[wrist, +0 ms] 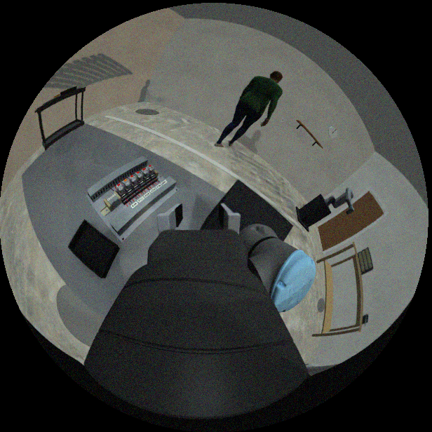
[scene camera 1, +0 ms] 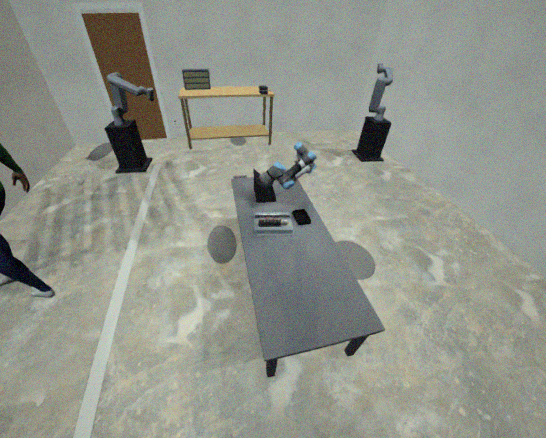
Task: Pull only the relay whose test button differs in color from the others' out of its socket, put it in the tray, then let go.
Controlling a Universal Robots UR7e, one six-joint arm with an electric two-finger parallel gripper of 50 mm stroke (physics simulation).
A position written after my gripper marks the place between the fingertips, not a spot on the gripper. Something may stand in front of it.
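Observation:
The wrist view shows my gripper [wrist: 200, 210] and a panel [wrist: 99, 203].

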